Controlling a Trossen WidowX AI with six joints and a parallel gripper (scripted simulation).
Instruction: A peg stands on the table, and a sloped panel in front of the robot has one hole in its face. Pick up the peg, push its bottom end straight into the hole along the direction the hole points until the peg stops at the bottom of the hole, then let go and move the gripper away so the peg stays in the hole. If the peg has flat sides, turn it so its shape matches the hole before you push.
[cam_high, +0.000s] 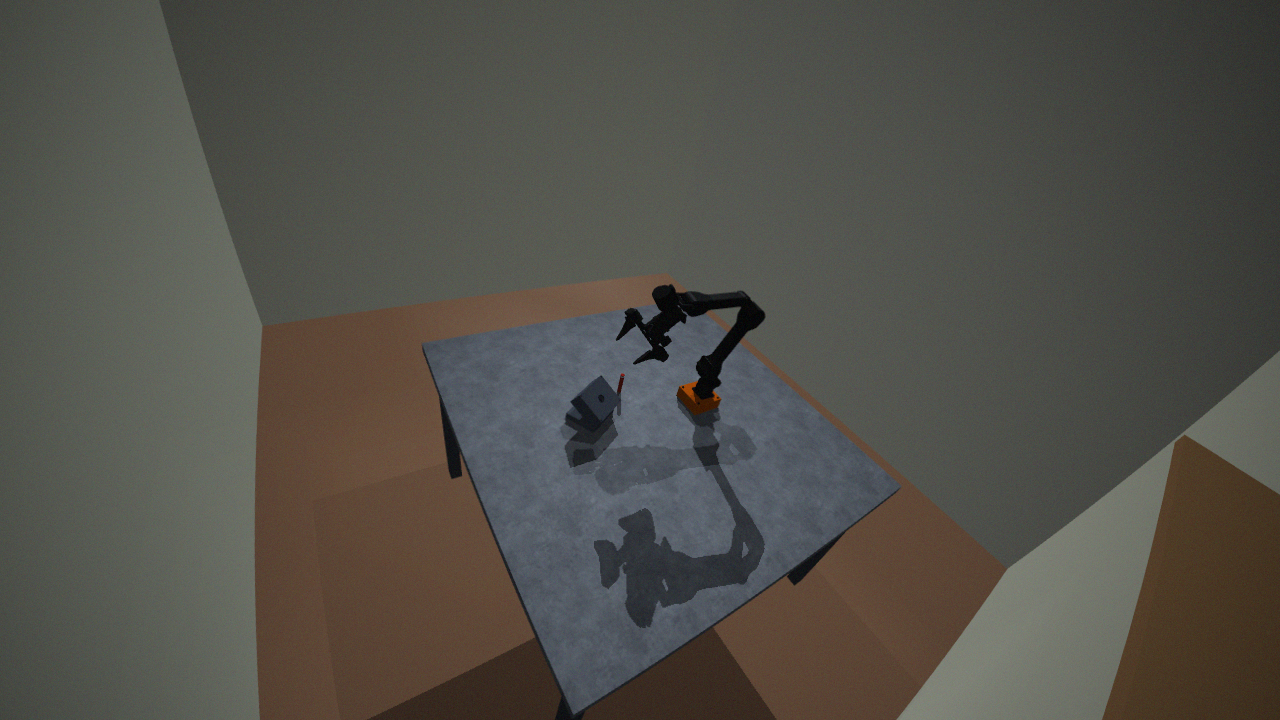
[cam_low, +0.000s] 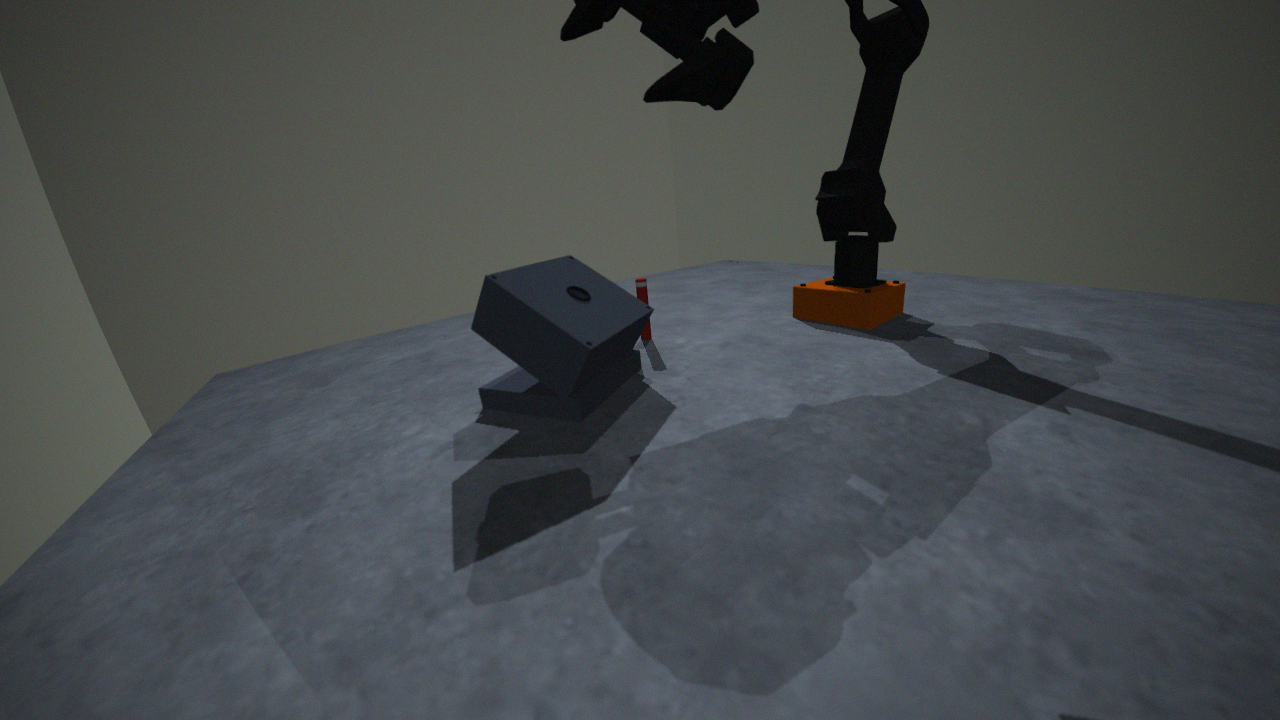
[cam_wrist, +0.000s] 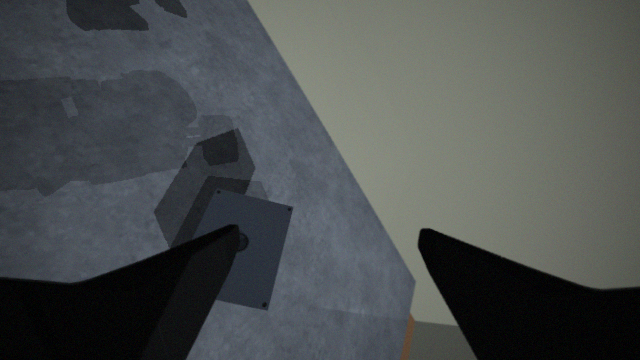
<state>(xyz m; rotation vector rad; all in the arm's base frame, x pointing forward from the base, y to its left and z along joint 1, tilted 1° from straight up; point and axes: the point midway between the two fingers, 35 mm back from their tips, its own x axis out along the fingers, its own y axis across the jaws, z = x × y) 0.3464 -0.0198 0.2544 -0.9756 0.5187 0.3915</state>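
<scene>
My gripper tip is 230 mm above the red round peg, 120 mm to the left of it and 90 mm past it. The rest, counted from my gripper tip: dark grey sloped panel (220 mm below, 50 mm ahead, 30 mm to the right).
</scene>
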